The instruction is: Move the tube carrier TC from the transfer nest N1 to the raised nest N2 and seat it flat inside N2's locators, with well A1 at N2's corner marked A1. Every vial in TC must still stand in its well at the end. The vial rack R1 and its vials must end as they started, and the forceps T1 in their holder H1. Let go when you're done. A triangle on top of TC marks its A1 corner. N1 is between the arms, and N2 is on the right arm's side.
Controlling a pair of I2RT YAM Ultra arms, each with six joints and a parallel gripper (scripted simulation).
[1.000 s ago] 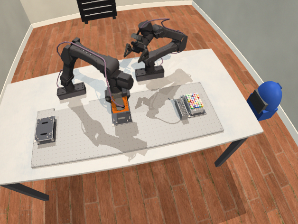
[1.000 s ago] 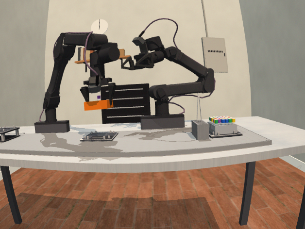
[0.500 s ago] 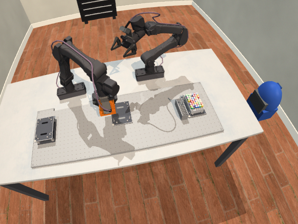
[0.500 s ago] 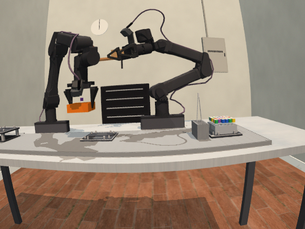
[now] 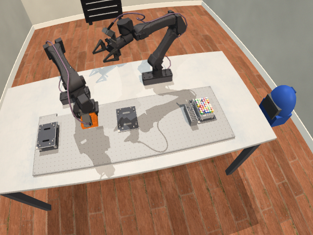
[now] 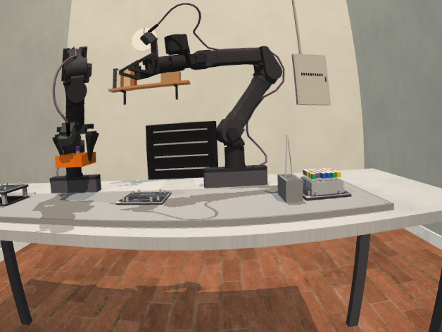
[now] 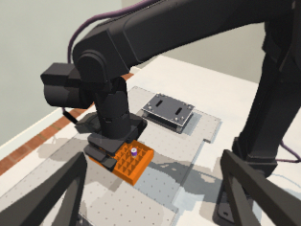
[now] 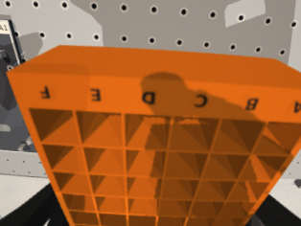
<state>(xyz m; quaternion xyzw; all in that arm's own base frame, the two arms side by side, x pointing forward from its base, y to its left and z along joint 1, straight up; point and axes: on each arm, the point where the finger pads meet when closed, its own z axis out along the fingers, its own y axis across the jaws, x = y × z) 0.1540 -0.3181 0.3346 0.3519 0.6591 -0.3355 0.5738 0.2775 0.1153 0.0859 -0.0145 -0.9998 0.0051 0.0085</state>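
Now: the raised nest N2 290 mm to the right of my right hand and 80 mm below it. Round my right hand: purple-capped vial: 30 mm behind, 10 mm above; orange tube carrier TC: right at my right hand; transfer nest N1: 190 mm to the left, 110 mm below, 10 mm behind.
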